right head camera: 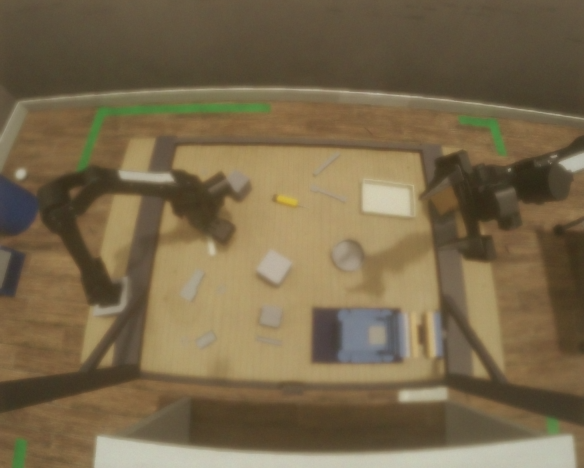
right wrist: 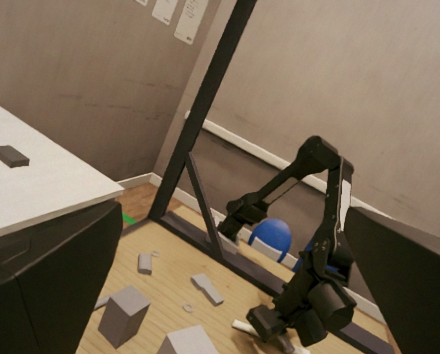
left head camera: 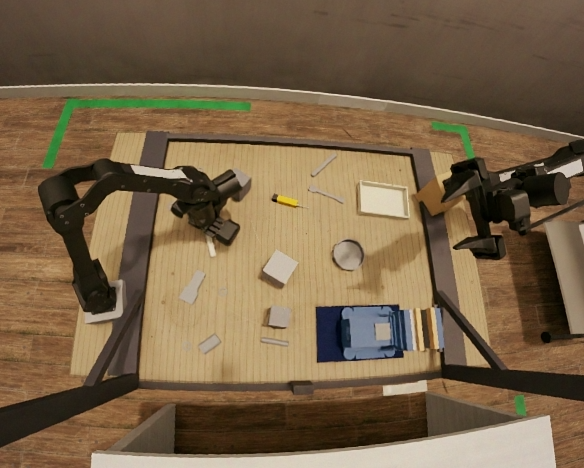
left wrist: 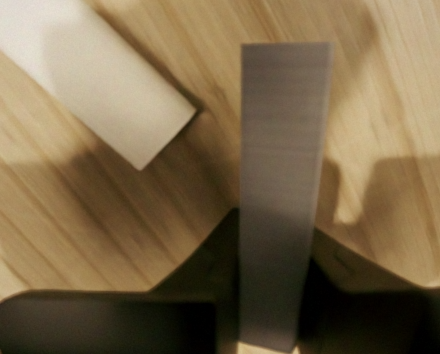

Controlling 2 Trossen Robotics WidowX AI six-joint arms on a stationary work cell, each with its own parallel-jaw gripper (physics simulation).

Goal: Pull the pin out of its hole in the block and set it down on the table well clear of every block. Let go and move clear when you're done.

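Places are measured from the left arm's base along level axes (x ahead, y left, z up), in metres.
Pixels of known places: left gripper, fingertip midpoint: [right head camera: 210, 230] [left head camera: 209, 230] [left wrist: 256, 218]; right gripper, fingertip midpoint: [right head camera: 427, 225] [right wrist: 235, 216] [left head camera: 448, 225]; left arm's base at its link origin: [right head camera: 110, 295] [right wrist: 226, 231] [left head camera: 103, 300].
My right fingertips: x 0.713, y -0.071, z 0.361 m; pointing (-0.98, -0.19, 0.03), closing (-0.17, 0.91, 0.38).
Observation:
For each thing: its top centre in the pictures, then the offset to it from my right fingertips. "*": a spot on its surface instead.
- grey pin at its top centre: [left wrist: 283, 239] [right wrist: 281, 334] dz -0.365, dx -0.401, dy +0.240 m
- larger grey block at its top centre: [right wrist: 194, 346] [left head camera: 280, 266] [right head camera: 274, 266] dz -0.330, dx -0.248, dy +0.063 m
- white peg at its top centre: [right wrist: 248, 325] [left head camera: 210, 244] [right head camera: 210, 244] dz -0.394, dx -0.418, dy +0.177 m
- yellow screwdriver at its top centre: [left head camera: 291, 201] [right head camera: 291, 201] dz -0.392, dx -0.162, dy +0.262 m
- round dish at its top centre: [right head camera: 349, 254] [left head camera: 349, 253] dz -0.391, dx -0.035, dy +0.069 m
- cream tray at a spot on its surface: [left head camera: 358, 200] * dz -0.399, dx +0.051, dy +0.231 m
My left gripper [left head camera: 202, 222] [left wrist: 256, 218] [right wrist: 287, 336] is shut on a grey pin [left wrist: 282, 135] [right wrist: 286, 344]. In the left wrist view the pin is free of any block and its bare end extends beyond the fingertips over the table. How high it is held cannot be told. A grey block [left head camera: 242, 185] [right head camera: 238, 185] shows beside the left wrist, partly hidden by it. A larger grey block [left head camera: 280, 268] [right head camera: 274, 268] and a smaller one [left head camera: 279, 317] [right head camera: 270, 316] stand near the table's middle. My right gripper [left head camera: 465, 220] is open and empty beyond the table's right side.
A white peg [left head camera: 211, 247] [left wrist: 100, 85] [right wrist: 245, 327] lies beside the left gripper. Grey pieces [left head camera: 193, 287] [left head camera: 210, 343] lie lower left. A yellow screwdriver [left head camera: 287, 200], a round dish [left head camera: 334, 256], a cream tray [left head camera: 358, 200] and a blue rack [left head camera: 357, 332] stand or lie farther right.

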